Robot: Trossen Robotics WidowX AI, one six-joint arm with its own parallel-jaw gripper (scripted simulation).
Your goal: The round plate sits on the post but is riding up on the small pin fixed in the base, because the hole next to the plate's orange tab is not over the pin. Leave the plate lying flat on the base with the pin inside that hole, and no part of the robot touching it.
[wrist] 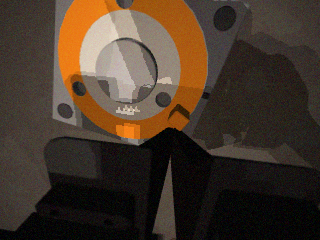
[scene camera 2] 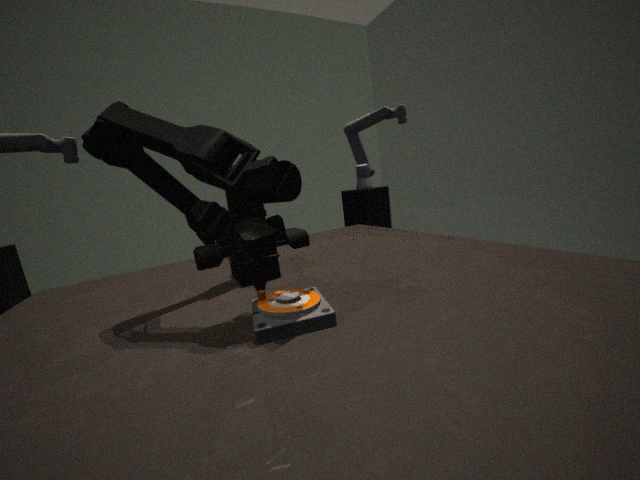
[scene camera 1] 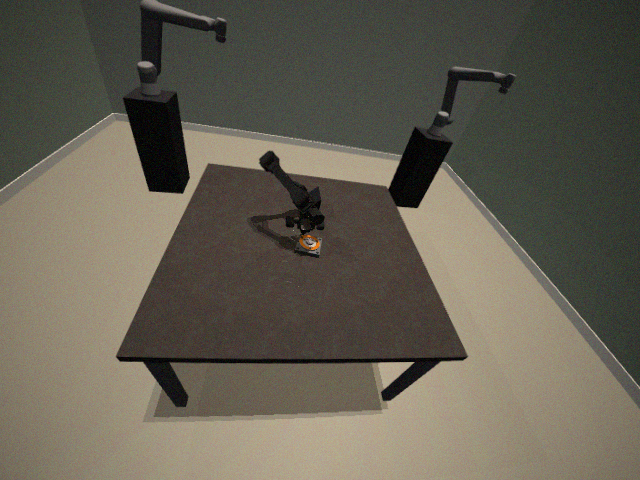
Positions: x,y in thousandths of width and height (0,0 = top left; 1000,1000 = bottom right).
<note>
My gripper (scene camera 2: 409,614) is shut and holds nothing. Further things: a square grey base (scene camera 2: 418,684).
My gripper is seen too in the wrist view (wrist: 539,556).
</note>
